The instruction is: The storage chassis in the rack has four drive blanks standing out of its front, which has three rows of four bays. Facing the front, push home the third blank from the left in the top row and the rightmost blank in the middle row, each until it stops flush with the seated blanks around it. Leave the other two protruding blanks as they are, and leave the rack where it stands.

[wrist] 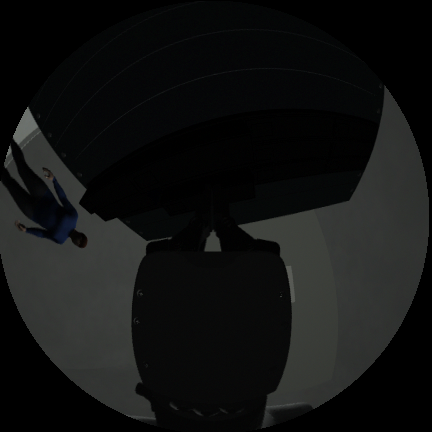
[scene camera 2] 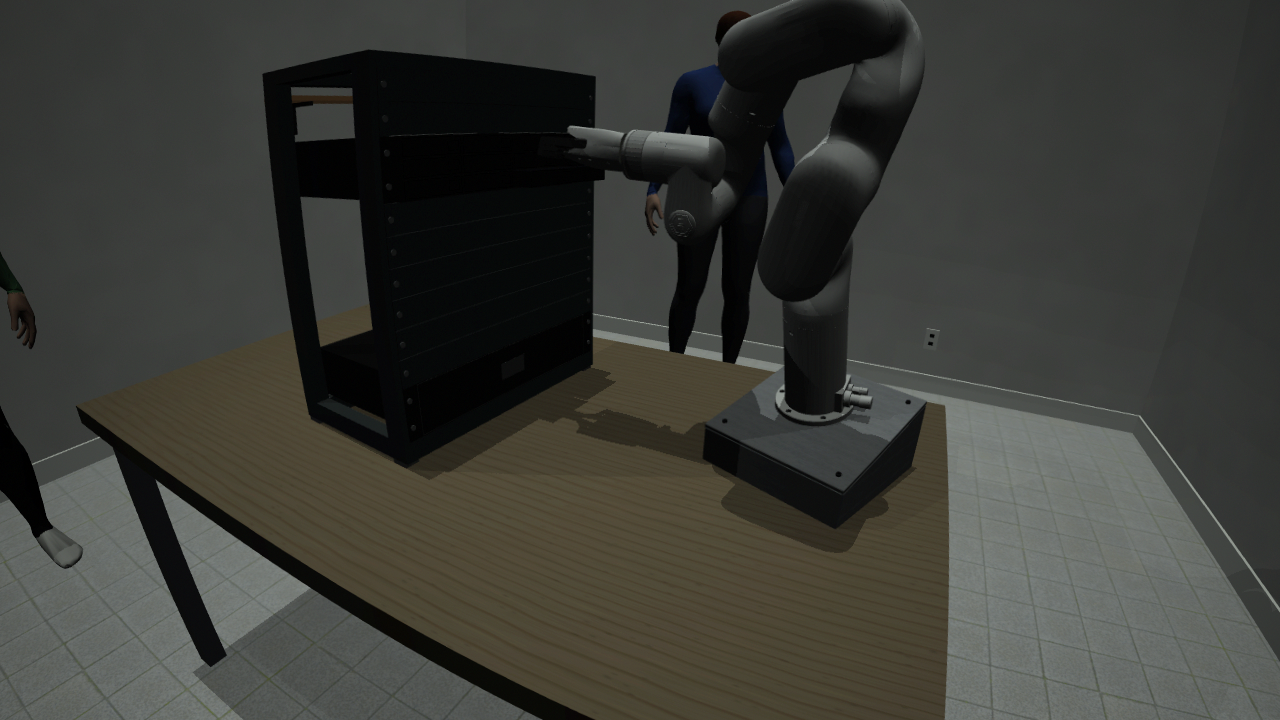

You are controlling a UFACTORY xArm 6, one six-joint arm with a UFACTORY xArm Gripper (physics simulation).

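Where they show: gripper, fingertip midpoint: [wrist: 212,193] [scene camera 2: 541,146]; arm's base, link origin: [scene camera 2: 814,402].
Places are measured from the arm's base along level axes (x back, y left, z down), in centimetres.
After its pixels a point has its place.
Observation:
The dark storage chassis [scene camera 2: 465,162] {z -34.9, x -47.9, y 25.2 cm} [wrist: 310,145] {z -34.2, x -47.9, y 22.4 cm} spans the upper part of the black rack [scene camera 2: 380,268] {z -21.6, x -49.5, y 40.1 cm} [wrist: 225,90] {z -27.6, x -49.7, y 14.2 cm}. Its front is nearly black, so its rows and bays are hard to separate. In the wrist view, a dark protruding block [wrist: 242,184] {z -36.5, x -46.1, y 13.4 cm} shows at the fingertips, and another protruding shape [wrist: 97,204] {z -32.3, x -45.7, y -3.7 cm} stands at the chassis's left end. I cannot tell which bays these are or how far each blank stands out. My gripper [scene camera 2: 547,145] {z -36.8, x -46.2, y 10.2 cm} [wrist: 212,193] {z -36.8, x -46.2, y 10.2 cm} is shut and empty, its tips at the chassis front; contact is hidden by the darkness.
The rack stands on a wooden table [scene camera 2: 554,555] {z 9.6, x -18.4, y 41.9 cm}. A lower dark unit [scene camera 2: 465,376] {z -1.2, x -49.3, y 26.4 cm} sits at the rack's bottom. The arm's base plinth [scene camera 2: 805,447] {z 2.3, x 2.2, y 10.8 cm} stands on the table to the right. A person in blue [scene camera 2: 698,107] [wrist: 55,217] stands behind the table.

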